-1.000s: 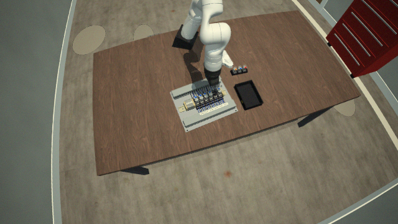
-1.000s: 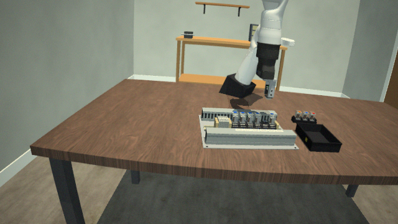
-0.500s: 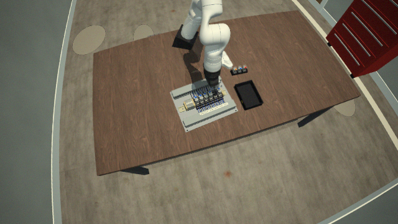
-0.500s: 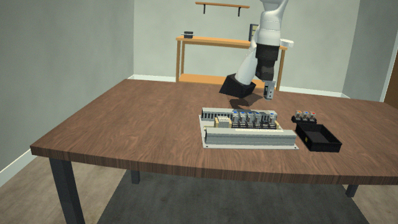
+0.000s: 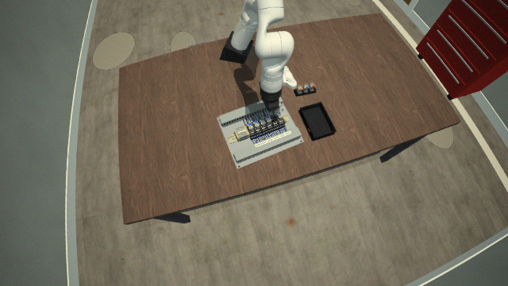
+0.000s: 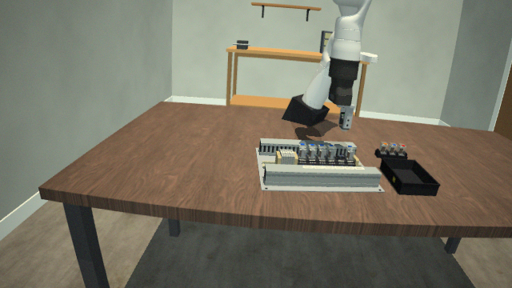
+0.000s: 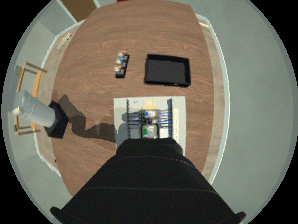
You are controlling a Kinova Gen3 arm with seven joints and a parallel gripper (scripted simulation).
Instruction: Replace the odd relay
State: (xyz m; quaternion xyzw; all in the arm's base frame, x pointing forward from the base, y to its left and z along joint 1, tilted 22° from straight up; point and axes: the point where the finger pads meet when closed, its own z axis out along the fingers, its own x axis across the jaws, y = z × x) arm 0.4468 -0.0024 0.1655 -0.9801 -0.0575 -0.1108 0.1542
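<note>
Now: the black tray 20 cm to the left of my hand, 13 cm below it and 4 cm ahead of it. Round my hand: grey relay (1 cm below); then black stand (21 cm to the left, 14 cm below, 14 cm behind).
</note>
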